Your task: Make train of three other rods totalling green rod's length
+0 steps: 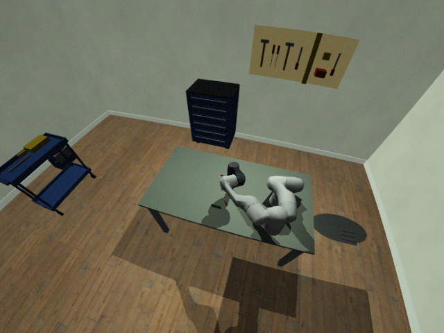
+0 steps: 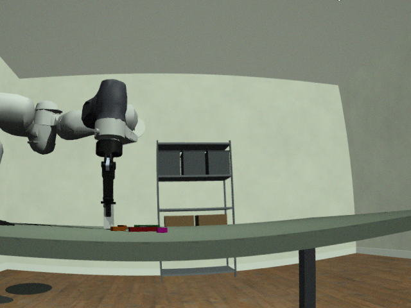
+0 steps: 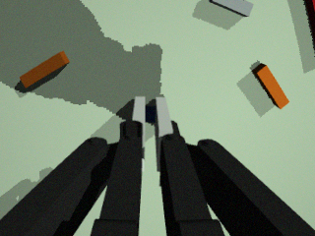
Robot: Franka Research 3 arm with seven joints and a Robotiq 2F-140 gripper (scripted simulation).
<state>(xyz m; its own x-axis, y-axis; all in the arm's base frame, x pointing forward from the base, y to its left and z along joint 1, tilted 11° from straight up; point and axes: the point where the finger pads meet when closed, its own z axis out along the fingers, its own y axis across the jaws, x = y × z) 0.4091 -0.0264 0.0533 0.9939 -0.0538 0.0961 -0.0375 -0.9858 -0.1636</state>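
My hand is 3 cm above the blue rod. From my hand the other things lie so: grey rod (9 cm ahead, 6 cm to the right, 3 cm below); then green rod (13 cm to the left, 12 cm ahead, 3 cm below); then red rod (14 cm to the right, 8 cm ahead, 3 cm below).
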